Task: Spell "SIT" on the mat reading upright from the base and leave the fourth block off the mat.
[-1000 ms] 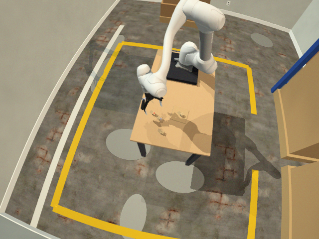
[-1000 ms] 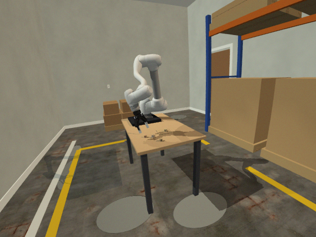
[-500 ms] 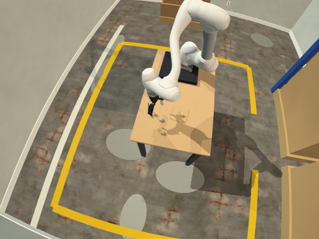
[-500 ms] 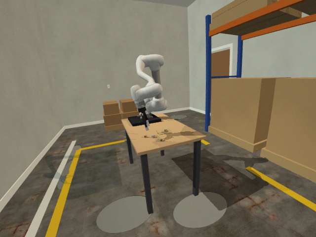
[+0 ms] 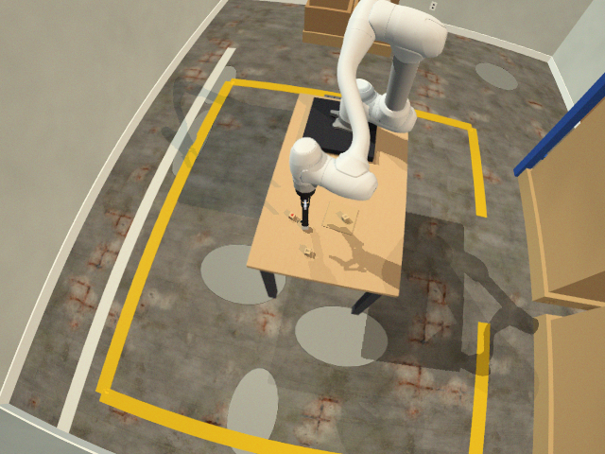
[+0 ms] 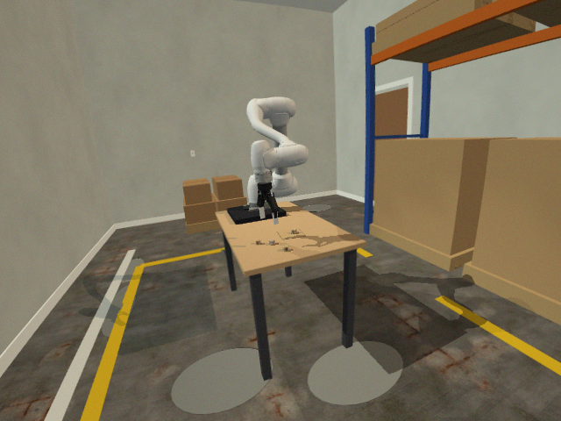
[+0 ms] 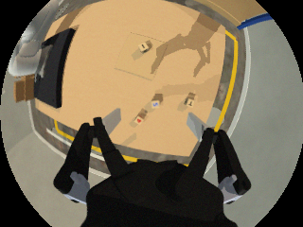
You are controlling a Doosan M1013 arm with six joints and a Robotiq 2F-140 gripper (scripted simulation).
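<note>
The tan mat is 140 mm to the left of my hand, 140 mm below it and 110 mm behind it. The rest, counted from my hand: tan block 130 mm below, 110 mm ahead, 60 mm to the left.
</note>
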